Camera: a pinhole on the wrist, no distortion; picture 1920 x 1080 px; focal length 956.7 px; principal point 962.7 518.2 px. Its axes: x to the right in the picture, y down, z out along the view. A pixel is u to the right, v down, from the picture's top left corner.
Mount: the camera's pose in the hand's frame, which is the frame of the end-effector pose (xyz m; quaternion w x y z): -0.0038 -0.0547 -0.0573 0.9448 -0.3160 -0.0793 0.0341
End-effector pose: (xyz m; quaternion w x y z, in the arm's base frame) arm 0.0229 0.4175 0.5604 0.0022 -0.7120 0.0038 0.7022
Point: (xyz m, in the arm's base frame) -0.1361 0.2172 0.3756
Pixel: 1757.3 751.1
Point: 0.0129 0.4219 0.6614
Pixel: 170.4 538.1
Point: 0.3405 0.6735 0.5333
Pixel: behind the camera
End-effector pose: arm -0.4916 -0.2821 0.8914 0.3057 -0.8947 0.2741 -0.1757
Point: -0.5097 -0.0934 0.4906
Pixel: 764.3 314.2
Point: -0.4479 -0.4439 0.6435
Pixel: 1439.3 902.3
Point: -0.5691 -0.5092 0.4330
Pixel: 1157.3 1007.2
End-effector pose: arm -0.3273 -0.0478 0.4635 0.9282 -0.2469 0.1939 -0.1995
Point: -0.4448 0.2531 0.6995
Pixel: 353.7 333.1
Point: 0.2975 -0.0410 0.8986
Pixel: outside the picture
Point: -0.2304 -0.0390 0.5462
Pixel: 1508.9 80.3
